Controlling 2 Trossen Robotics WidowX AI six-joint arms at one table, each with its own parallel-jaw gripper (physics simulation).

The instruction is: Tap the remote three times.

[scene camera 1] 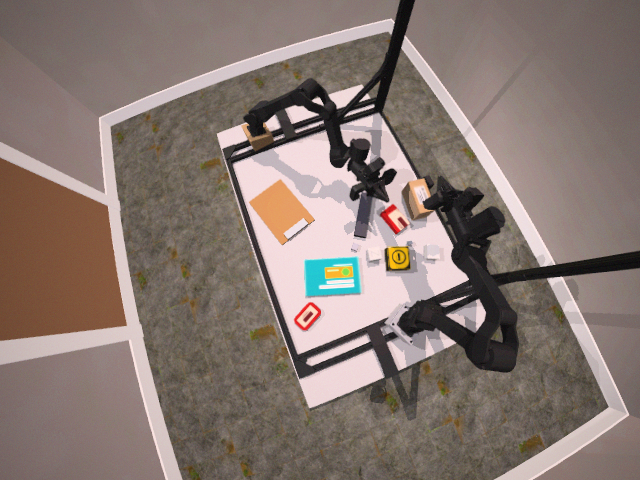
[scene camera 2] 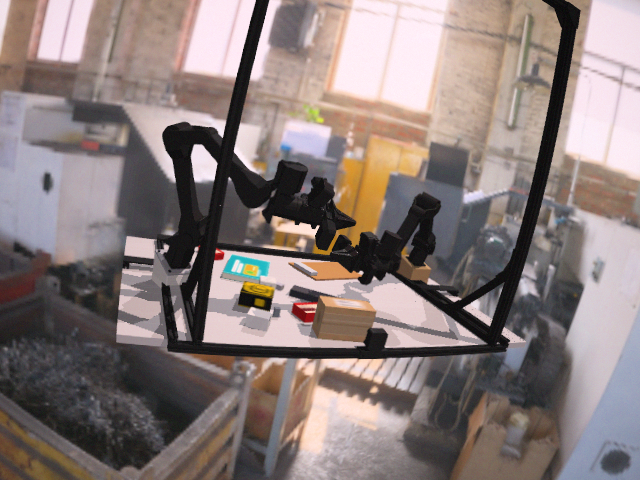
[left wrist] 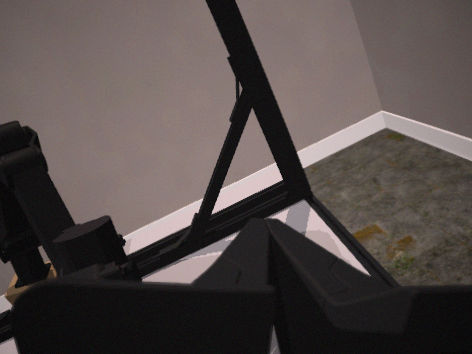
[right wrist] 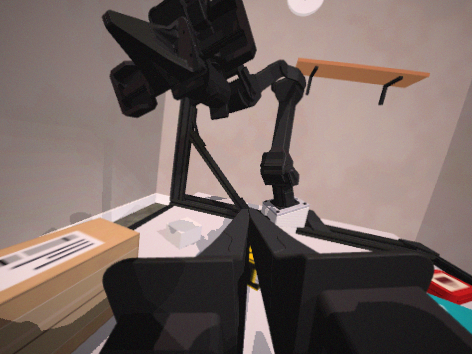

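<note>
The remote, a long dark grey bar (scene camera 1: 363,217) (scene camera 2: 308,293), lies flat on the table; it cannot be made out in the wrist views. My right gripper (scene camera 1: 385,198) (scene camera 2: 333,252) (right wrist: 247,215) is shut and empty, its tips pointing down-right in scene camera 1, close to the remote's upper end. In scene camera 2 it hangs above the table, above and right of the remote. My left gripper (scene camera 1: 431,203) (scene camera 2: 354,223) (left wrist: 262,231) is shut and empty, high up, over the cardboard box's side of the table in scene camera 1.
A cardboard box (scene camera 1: 417,198) (scene camera 2: 343,318) (right wrist: 70,270) and a red box (scene camera 1: 394,219) (scene camera 2: 305,311) stand near the remote. A yellow-black box (scene camera 1: 397,258) (scene camera 2: 255,296), small white blocks (scene camera 1: 373,254), a teal book (scene camera 1: 315,284), a brown clipboard (scene camera 1: 279,209) and a red-rimmed item (scene camera 1: 307,316) lie around.
</note>
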